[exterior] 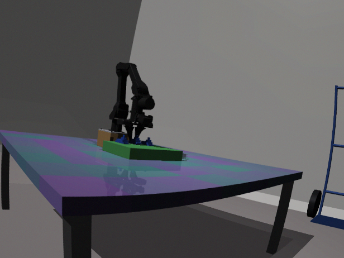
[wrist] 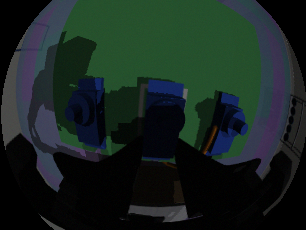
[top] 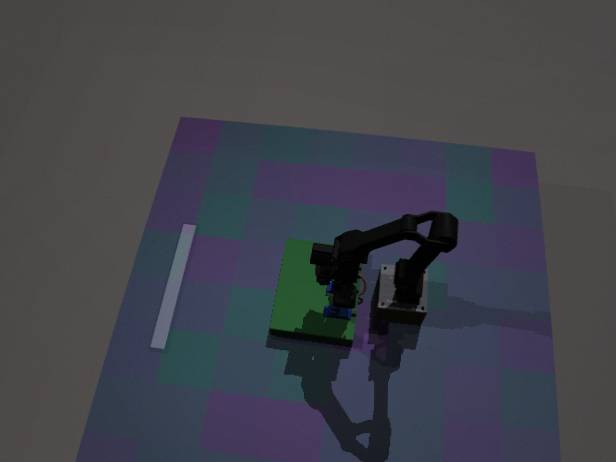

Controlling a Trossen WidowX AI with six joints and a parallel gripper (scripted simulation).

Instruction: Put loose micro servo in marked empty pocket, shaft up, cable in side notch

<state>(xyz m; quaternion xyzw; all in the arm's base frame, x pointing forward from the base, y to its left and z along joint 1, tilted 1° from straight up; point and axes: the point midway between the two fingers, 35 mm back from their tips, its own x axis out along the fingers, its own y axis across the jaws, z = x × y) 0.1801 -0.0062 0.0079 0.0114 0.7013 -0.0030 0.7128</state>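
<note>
Now: gripper tip 12 cm short of the green deck and 4 cm above it.
</note>
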